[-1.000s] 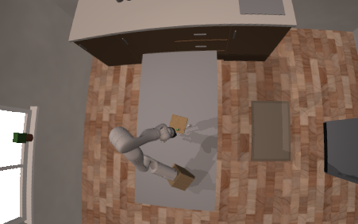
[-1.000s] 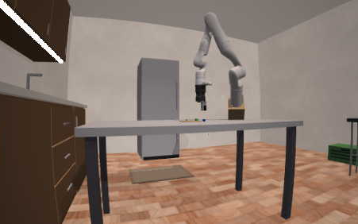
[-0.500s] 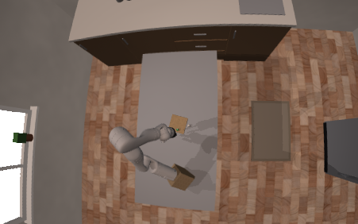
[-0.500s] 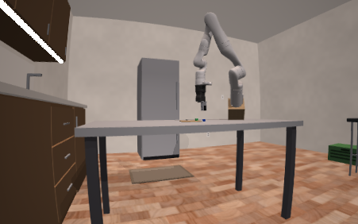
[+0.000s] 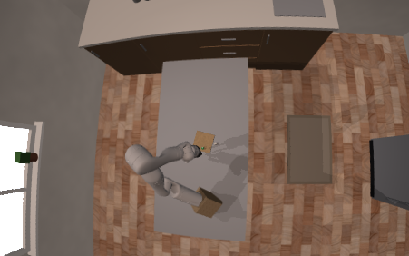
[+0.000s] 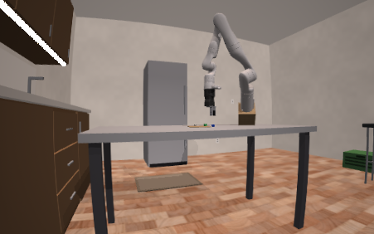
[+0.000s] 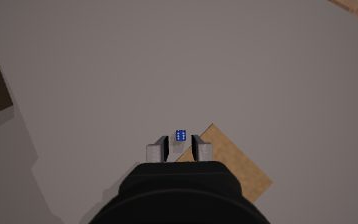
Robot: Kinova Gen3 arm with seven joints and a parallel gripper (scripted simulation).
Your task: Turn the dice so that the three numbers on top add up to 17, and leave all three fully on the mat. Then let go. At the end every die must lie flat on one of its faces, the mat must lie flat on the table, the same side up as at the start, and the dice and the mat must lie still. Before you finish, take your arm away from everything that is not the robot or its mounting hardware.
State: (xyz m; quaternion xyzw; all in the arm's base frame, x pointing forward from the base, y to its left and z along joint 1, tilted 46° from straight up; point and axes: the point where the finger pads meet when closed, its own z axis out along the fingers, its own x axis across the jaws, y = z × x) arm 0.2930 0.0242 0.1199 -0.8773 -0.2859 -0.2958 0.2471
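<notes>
The blue die is 90 mm below my hand. From my hand the other things lie so: white die (110 mm to the right, 100 mm ahead, 90 mm below); tan mat (90 mm below, 90 mm ahead, 20 mm to the right); green die (80 mm below, 50 mm ahead, 30 mm to the right).
</notes>
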